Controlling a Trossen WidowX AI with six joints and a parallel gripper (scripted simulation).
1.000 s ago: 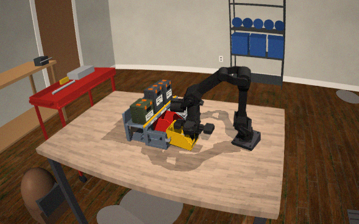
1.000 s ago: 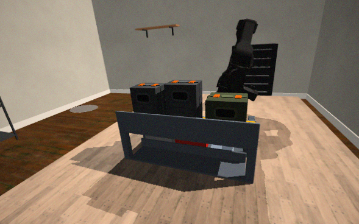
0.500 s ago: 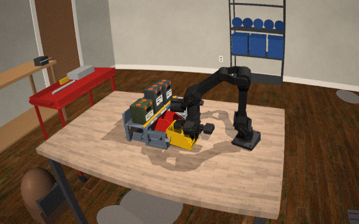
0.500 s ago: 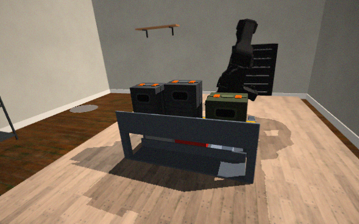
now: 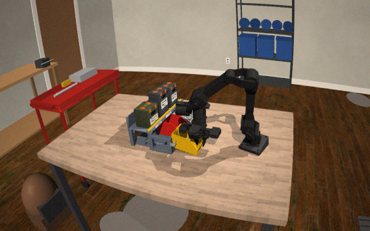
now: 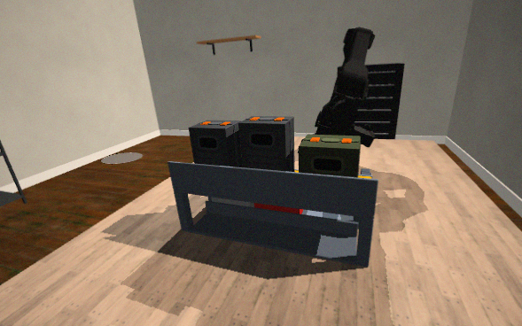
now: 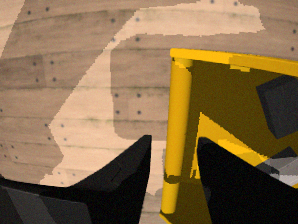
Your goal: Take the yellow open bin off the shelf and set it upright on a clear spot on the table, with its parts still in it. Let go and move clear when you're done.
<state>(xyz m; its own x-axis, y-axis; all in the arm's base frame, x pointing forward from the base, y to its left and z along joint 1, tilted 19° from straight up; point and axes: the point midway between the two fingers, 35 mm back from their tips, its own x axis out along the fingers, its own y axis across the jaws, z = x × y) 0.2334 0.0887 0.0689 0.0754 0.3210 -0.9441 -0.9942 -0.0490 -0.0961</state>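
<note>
The yellow open bin is 6 cm ahead of my hand and 1 cm below it. Also, from my hand: green case (27 cm ahead, 2 cm to the left, 9 cm above); red bin (20 cm ahead, 10 cm to the right, 2 cm below).
</note>
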